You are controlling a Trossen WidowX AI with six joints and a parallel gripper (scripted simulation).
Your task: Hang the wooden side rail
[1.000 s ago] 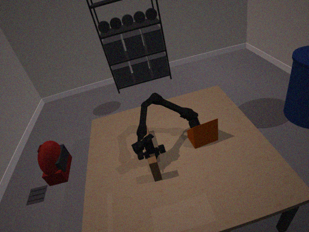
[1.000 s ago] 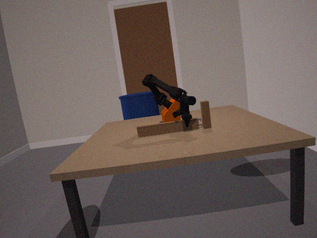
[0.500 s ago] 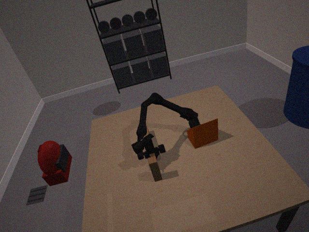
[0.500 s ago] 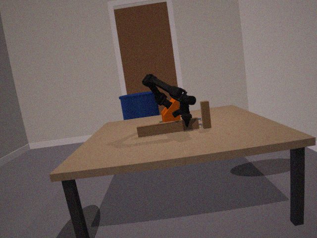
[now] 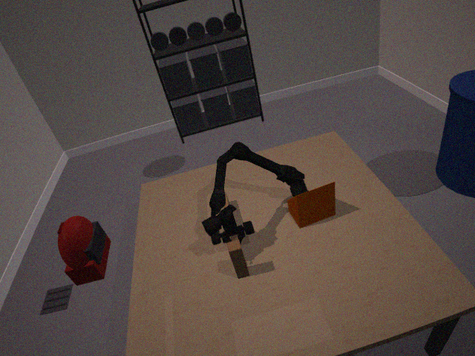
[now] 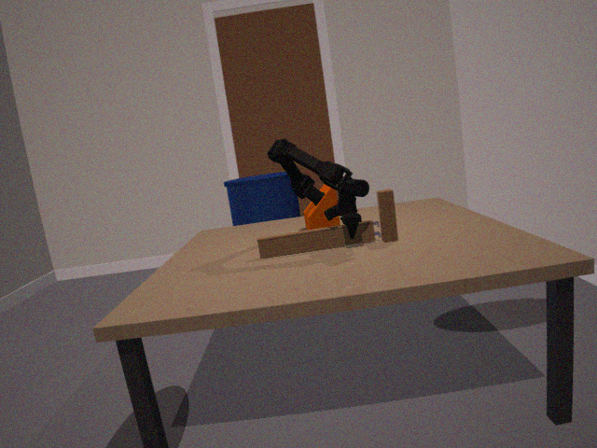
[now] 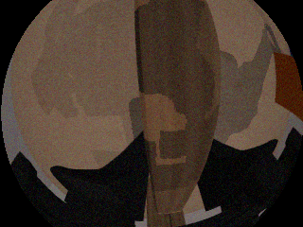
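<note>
The headboard post lies 10 mm ahead of my gripper tip, 130 mm to the left of it and 60 mm above it.
</note>
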